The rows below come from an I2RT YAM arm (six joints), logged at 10 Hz.
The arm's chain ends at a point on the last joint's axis. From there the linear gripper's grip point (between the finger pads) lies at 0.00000 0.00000 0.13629 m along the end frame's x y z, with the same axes.
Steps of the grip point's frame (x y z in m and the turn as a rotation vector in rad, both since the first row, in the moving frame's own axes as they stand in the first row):
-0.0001 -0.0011 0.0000 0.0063 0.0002 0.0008
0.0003 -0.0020 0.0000 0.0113 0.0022 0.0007
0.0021 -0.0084 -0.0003 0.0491 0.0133 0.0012
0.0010 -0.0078 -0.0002 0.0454 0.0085 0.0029
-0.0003 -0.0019 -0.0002 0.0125 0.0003 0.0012
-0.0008 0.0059 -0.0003 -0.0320 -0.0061 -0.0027
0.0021 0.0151 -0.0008 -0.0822 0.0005 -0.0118
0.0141 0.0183 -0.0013 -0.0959 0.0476 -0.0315
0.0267 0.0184 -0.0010 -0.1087 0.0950 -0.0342
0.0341 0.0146 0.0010 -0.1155 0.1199 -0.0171
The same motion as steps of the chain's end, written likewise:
-0.0001 -0.0002 0.0000 0.0063 0.0002 0.0008
0.0000 -0.0005 0.0000 0.0113 0.0022 0.0007
0.0003 -0.0017 -0.0001 0.0491 0.0133 0.0012
-0.0002 -0.0016 -0.0001 0.0454 0.0085 0.0029
-0.0003 -0.0002 -0.0002 0.0125 0.0003 0.0012
0.0000 0.0015 -0.0002 -0.0320 -0.0061 -0.0027
0.0020 0.0039 -0.0003 -0.0822 0.0005 -0.0118
0.0074 0.0054 -0.0005 -0.0959 0.0476 -0.0315
0.0135 0.0039 0.0004 -0.1087 0.0950 -0.0342
0.0177 -0.0009 0.0029 -0.1155 0.1199 -0.0171

